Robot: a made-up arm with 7 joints. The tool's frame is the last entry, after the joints. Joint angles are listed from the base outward. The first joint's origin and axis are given. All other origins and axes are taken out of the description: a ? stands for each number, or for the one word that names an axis. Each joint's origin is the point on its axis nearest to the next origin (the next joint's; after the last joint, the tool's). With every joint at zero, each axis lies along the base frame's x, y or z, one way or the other. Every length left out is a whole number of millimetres.
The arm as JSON. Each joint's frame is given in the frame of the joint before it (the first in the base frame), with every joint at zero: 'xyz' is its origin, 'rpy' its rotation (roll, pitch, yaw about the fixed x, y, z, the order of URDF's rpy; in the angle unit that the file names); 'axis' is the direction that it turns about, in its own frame. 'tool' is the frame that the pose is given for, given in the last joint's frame.
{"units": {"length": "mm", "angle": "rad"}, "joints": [
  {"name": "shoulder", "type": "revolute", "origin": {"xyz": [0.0, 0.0, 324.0], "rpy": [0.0, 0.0, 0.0]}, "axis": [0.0, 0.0, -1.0]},
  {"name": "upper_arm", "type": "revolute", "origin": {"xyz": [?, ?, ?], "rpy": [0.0, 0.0, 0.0]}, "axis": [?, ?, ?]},
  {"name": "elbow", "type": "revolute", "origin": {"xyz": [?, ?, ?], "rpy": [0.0, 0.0, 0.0]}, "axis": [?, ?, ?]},
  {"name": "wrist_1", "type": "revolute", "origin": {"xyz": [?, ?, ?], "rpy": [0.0, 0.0, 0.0]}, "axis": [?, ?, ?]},
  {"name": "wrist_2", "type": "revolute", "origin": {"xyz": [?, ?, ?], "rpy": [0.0, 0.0, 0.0]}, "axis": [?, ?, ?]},
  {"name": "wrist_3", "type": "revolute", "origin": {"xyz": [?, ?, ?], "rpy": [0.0, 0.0, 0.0]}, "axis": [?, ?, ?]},
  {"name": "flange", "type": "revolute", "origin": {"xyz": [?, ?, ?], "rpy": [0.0, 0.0, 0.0]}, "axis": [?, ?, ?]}
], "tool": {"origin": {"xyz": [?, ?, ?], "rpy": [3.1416, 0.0, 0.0]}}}
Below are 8 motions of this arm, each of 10 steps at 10 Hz.
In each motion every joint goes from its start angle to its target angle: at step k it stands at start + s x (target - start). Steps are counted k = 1, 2, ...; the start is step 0. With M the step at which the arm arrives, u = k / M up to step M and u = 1 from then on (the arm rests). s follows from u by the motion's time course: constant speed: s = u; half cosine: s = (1 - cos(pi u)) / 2; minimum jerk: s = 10 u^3 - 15 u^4 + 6 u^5.
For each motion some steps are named. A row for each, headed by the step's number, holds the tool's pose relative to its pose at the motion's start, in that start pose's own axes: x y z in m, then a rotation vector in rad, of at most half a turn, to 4 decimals.
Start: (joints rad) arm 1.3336 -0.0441 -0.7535 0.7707 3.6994 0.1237 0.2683
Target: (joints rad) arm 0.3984 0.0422 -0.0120 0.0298 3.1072 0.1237 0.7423
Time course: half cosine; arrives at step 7
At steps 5, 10:
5: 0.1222 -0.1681 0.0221 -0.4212 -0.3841 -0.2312
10: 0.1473 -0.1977 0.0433 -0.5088 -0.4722 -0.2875

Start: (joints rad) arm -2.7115 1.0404 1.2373 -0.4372 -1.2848 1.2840 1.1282
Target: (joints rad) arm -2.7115 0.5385 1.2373 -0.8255 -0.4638 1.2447 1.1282
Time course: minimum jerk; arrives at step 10
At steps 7, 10:
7: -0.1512 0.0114 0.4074 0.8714 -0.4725 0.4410
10: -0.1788 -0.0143 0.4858 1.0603 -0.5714 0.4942

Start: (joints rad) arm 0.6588 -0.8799 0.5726 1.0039 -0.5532 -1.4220 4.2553
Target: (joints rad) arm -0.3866 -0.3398 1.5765 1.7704 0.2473 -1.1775 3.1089
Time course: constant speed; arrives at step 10
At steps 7, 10:
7: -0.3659 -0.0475 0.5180 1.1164 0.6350 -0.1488
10: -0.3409 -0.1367 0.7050 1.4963 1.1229 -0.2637

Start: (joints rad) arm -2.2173 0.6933 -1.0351 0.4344 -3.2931 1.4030 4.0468
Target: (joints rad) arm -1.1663 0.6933 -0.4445 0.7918 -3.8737 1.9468 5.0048
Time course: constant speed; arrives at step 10
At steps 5, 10:
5: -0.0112 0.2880 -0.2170 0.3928 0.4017 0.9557
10: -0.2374 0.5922 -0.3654 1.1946 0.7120 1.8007

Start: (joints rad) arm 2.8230 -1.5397 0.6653 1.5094 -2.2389 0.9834 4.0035
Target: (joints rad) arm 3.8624 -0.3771 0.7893 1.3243 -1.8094 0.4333 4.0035
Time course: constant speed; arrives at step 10
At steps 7, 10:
7: -0.2574 -0.3266 -0.1629 -1.0274 0.3133 1.0463
10: -0.2015 -0.4422 -0.1245 -1.3943 0.2785 1.6182

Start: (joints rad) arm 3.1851 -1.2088 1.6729 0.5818 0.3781 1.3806 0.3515
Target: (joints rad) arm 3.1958 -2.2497 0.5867 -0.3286 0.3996 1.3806 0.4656
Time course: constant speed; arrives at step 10
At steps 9, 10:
9: 0.6287 0.4967 -0.2181 -0.5028 0.9709 -1.2082
10: 0.7447 0.4930 -0.2716 -0.5006 1.0602 -1.3971

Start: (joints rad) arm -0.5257 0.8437 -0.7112 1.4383 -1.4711 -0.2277 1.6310
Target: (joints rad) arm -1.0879 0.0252 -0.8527 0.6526 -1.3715 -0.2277 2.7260
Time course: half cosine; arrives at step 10
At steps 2, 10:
2: -0.0619 -0.0579 0.0354 -0.0372 0.1347 0.1568
10: -0.2520 -0.4264 0.8290 0.0848 1.6244 0.9705

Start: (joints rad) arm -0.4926 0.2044 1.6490 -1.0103 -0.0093 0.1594 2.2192
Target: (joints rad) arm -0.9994 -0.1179 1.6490 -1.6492 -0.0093 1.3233 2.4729
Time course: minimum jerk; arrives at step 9
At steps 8, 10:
8: 0.3774 -0.0845 0.2344 -0.7345 -0.0372 -0.0023
10: 0.3796 -0.0854 0.2389 -0.7430 -0.0356 -0.0045

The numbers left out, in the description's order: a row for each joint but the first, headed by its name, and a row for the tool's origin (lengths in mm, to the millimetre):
upper_arm: xyz 0.0 -13.0 0.0, axis 0.0 1.0 0.0
elbow: xyz 0.0 0.0 540.0, axis 0.0 0.0 -1.0
wrist_1: xyz 0.0 -16.0 0.0, axis 0.0 1.0 0.0
wrist_2: xyz 0.0 0.0 384.0, axis 0.0 0.0 -1.0
wrist_3: xyz 0.0 0.0 0.0, axis 0.0 1.0 0.0
flange: xyz 0.0 0.0 70.0, axis 0.0 0.0 -1.0
tool: xyz 0.0 0.0 0.0

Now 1 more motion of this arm.
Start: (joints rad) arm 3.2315 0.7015 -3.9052 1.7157 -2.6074 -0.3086 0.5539
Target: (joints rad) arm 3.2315 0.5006 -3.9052 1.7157 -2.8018 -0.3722 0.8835
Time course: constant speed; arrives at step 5
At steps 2, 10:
2: -0.0247 0.0073 -0.0382 0.1031 0.0157 0.0167
10: -0.0610 0.0251 -0.0932 0.2620 0.0177 0.0416

